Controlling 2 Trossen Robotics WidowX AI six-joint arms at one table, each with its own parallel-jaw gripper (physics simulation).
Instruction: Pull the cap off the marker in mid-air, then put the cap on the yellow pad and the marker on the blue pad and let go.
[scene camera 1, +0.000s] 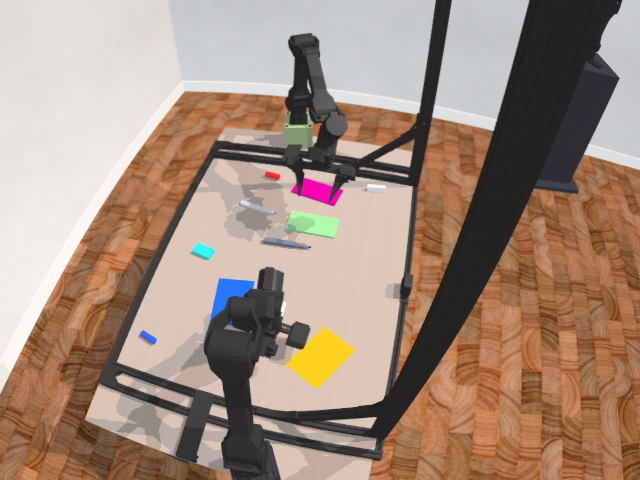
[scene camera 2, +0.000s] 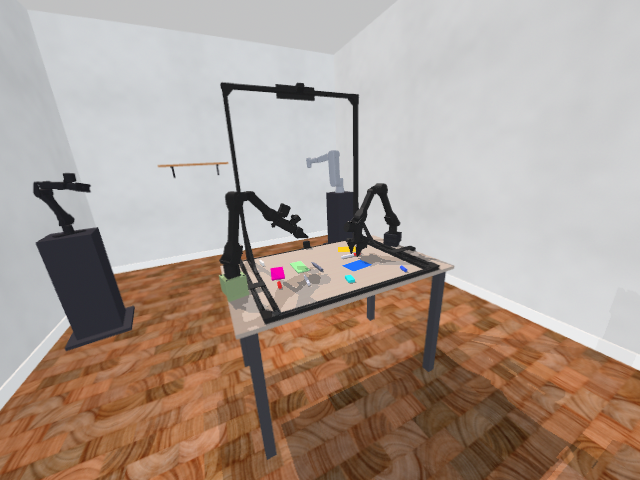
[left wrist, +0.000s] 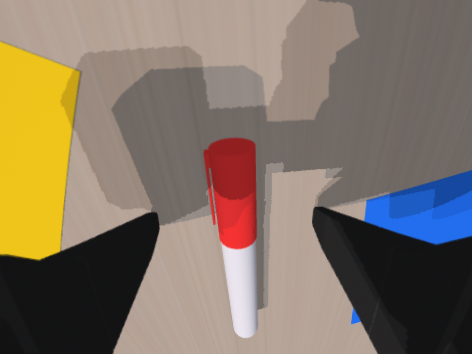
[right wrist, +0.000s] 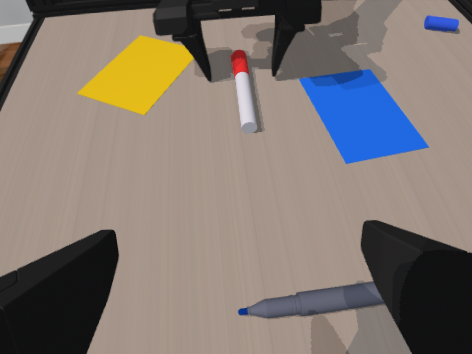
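Where they show: left gripper, fingertip midpoint: (scene camera 2: 354, 255) (left wrist: 236, 218) (right wrist: 241, 77); right gripper, fingertip midpoint: (scene camera 1: 314, 199) (scene camera 2: 306, 235) (right wrist: 240, 239); left arm's base, link origin: (scene camera 1: 251, 463) (scene camera 2: 392, 232); right arm's base, link origin: (scene camera 1: 298, 119) (scene camera 2: 232, 275).
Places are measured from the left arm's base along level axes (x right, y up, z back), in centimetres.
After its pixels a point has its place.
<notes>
The white marker (left wrist: 241, 290) {x 14.4, y -7.0, z -38.8 cm} (right wrist: 245, 102) {x 15.6, y -7.0, z -41.0 cm} lies on the table with its red cap (left wrist: 238, 220) {x 11.8, y -6.9, z -34.3 cm} (right wrist: 239, 64) {x 12.2, y -6.9, z -34.5 cm} on. My left gripper (left wrist: 236, 218) {x 12.3, y -8.4, z -35.3 cm} (right wrist: 241, 77) {x 12.3, y -8.4, z -35.3 cm} is open, its fingers on either side of the capped part without gripping it; in scene camera 1 the arm mostly hides the marker. The yellow pad (scene camera 1: 321, 357) {x 22.7, y -8.7, z -26.0 cm} (left wrist: 30, 150) {x 17.5, y -8.7, z -27.3 cm} (right wrist: 135, 75) {x 23.7, y -8.7, z -26.7 cm} and the blue pad (scene camera 1: 233, 289) {x 4.3, y -8.8, z -51.9 cm} (scene camera 2: 356, 265) {x 3.4, y -8.7, z -48.5 cm} (right wrist: 365, 120) {x 4.0, y -8.7, z -49.6 cm} lie flat on opposite sides of the marker. My right gripper (scene camera 1: 315, 198) {x 30.3, y 9.8, z -62.2 cm} (right wrist: 240, 239) {x 30.3, y 9.8, z -62.2 cm} is open and empty, raised above the table at the far end in scene camera 1.
A dark grey pen (scene camera 1: 286, 243) {x 22.1, y -7.1, z -62.7 cm} (right wrist: 330, 300) {x 22.6, y -7.0, z -63.5 cm}, a light grey pen (scene camera 1: 257, 207) {x 16.3, y -7.3, z -79.2 cm}, a green pad (scene camera 1: 312, 224) {x 31.4, y -8.0, z -68.5 cm} and a magenta pad (scene camera 1: 316, 191) {x 36.1, y -8.0, z -81.7 cm} lie towards the right arm. A cyan block (scene camera 1: 203, 251) {x -2.7, y -7.3, z -66.2 cm} and a blue cylinder (scene camera 1: 147, 337) {x -22.4, y -6.8, z -40.4 cm} lie at the left. A black frame (scene camera 1: 165, 242) {x -14.8, y -7.0, z -72.6 cm} borders the table.
</notes>
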